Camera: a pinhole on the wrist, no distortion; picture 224 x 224 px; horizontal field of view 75.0 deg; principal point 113.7 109.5 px. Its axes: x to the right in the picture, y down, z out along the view. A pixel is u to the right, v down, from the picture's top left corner.
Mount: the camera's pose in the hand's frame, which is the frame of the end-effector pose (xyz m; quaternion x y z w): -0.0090 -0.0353 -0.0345 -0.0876 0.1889 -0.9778 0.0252
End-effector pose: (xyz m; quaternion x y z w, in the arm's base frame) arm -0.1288 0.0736 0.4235 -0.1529 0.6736 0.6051 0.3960
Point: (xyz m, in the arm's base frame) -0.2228 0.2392 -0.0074
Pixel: outside the picture
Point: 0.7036 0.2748 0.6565
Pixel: outside the picture
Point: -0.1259 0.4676 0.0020
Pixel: 14 116
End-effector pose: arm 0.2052 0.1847 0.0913 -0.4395 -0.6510 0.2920 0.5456
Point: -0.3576 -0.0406 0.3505
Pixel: 157 161
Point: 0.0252 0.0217 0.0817
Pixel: outside the picture
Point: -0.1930 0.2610 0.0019
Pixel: 123 34
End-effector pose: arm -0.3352 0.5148 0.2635 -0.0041 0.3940 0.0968 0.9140
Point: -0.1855 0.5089 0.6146
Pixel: 208 30
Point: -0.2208 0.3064 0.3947
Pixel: 170 170
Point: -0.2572 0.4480 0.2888
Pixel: 100 112
